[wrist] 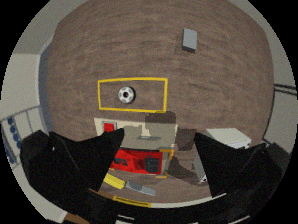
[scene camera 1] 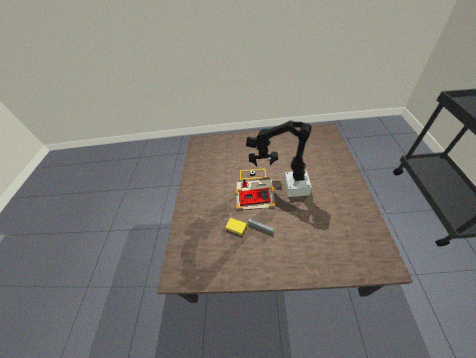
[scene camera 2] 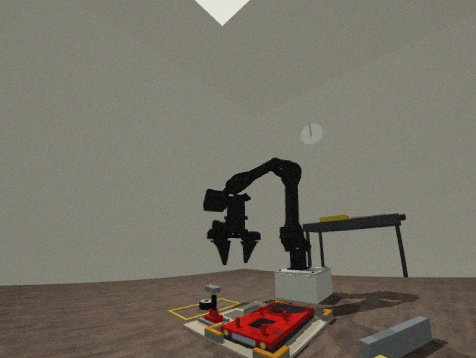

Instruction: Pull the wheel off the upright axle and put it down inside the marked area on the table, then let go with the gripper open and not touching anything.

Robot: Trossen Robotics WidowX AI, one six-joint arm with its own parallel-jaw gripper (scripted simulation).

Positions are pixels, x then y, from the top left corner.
Scene:
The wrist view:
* my gripper: 160,134
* red board: 143,161
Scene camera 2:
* my gripper: 235,264

